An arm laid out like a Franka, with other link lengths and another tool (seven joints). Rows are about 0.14 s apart.
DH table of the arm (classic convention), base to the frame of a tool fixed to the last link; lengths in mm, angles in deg. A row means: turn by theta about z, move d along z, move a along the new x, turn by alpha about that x. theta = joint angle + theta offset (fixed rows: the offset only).
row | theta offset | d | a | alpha
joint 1 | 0 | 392.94 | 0 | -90
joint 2 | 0 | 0 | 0 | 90
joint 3 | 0 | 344.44 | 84.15 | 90
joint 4 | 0 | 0 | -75.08 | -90
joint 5 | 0 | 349.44 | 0 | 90
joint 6 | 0 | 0 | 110.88 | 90
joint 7 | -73.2 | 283.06 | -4.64 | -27.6
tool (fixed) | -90 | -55.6 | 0 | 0
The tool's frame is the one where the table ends.
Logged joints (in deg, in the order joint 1, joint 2, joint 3, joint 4, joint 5, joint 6, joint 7), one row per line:
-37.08, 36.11, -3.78, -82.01, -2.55, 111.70, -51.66
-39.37, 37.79, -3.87, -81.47, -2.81, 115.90, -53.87
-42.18, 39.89, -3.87, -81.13, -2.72, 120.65, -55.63
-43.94, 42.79, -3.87, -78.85, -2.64, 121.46, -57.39
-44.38, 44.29, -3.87, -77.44, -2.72, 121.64, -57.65
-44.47, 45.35, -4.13, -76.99, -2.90, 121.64, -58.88
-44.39, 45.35, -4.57, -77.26, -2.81, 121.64, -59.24
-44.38, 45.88, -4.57, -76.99, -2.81, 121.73, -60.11
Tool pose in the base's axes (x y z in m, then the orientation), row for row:
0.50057, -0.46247, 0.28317, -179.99, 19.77, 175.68
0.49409, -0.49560, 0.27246, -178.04, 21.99, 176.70
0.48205, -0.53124, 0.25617, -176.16, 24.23, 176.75
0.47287, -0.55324, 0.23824, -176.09, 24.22, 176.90
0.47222, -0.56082, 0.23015, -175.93, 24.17, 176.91
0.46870, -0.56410, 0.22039, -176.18, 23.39, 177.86
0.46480, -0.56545, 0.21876, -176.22, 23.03, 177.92
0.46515, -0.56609, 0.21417, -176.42, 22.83, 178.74
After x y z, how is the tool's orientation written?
As angles about the fixed x, y, z axes (roll, pitch, yaw), in degrees.
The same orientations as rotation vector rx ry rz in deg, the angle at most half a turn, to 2 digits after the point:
6.04, 160.13, -1.07
5.08, 157.96, -3.59
5.54, 155.68, -6.17
5.35, 155.69, -6.22
5.39, 155.74, -6.43
4.00, 156.54, -5.83
3.90, 156.90, -5.76
2.72, 157.11, -5.26

